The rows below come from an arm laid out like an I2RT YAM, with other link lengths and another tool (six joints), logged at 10 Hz.
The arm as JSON. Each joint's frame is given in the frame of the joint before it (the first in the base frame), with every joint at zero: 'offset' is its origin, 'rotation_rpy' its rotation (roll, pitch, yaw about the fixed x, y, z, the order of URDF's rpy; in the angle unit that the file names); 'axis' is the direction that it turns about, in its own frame. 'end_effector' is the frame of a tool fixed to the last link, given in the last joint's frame.
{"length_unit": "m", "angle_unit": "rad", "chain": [
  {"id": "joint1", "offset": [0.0, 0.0, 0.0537], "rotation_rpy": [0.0, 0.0, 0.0], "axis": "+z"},
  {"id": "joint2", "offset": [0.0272, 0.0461, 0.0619], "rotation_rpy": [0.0, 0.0, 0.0], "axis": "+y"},
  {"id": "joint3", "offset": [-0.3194, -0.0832, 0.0], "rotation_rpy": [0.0, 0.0, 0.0], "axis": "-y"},
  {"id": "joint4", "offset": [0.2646, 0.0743, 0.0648], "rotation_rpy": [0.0, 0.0, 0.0], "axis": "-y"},
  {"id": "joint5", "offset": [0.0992, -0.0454, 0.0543], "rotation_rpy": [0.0, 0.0, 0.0], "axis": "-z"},
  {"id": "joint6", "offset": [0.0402, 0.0, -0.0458], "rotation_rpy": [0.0, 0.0, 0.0], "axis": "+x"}
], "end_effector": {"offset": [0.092, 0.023, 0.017], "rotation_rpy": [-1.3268, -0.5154, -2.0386]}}
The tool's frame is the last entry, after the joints.
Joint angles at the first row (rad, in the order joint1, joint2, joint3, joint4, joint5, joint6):
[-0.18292, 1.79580, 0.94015, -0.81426, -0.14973, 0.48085]
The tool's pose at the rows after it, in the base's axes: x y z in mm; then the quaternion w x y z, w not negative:
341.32, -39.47, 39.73, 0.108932, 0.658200, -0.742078, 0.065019
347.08, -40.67, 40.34, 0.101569, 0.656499, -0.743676, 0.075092
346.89, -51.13, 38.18, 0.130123, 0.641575, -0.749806, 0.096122
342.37, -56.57, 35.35, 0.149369, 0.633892, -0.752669, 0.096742
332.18, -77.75, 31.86, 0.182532, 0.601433, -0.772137, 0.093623
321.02, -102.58, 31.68, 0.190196, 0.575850, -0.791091, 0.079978
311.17, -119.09, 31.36, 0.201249, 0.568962, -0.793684, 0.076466
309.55, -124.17, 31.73, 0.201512, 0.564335, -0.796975, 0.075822
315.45, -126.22, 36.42, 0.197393, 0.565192, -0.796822, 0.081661
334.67, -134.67, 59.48, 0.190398, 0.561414, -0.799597, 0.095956
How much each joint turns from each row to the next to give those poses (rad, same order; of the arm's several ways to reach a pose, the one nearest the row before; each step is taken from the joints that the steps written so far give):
[0.00000, 0.00077, -0.00001, 0.04427, -0.00038, 0.02670]
[0.00002, -0.00002, 0.00002, 0.02552, 0.00076, 0.00155]
[-0.00077, 0.00114, -0.00003, 0.00651, 0.07096, 0.03165]
[-0.00498, 0.00573, 0.00001, -0.01373, 0.03090, 0.01486]
[-0.04463, 0.00724, -0.00001, -0.02365, 0.04882, 0.03930]
[-0.08050, 0.00001, 0.00040, -0.01794, -0.00037, -0.01184]
[-0.05149, 0.00001, 0.00001, -0.01488, 0.01869, -0.03279]
[-0.01602, -0.00037, 0.00114, -0.00037, 0.00076, -0.00458]
[0.00039, -0.00040, 0.01984, -0.00650, -0.00038, -0.00419]
[-0.00037, -0.00229, 0.09459, -0.06408, 0.00381, 0.00230]

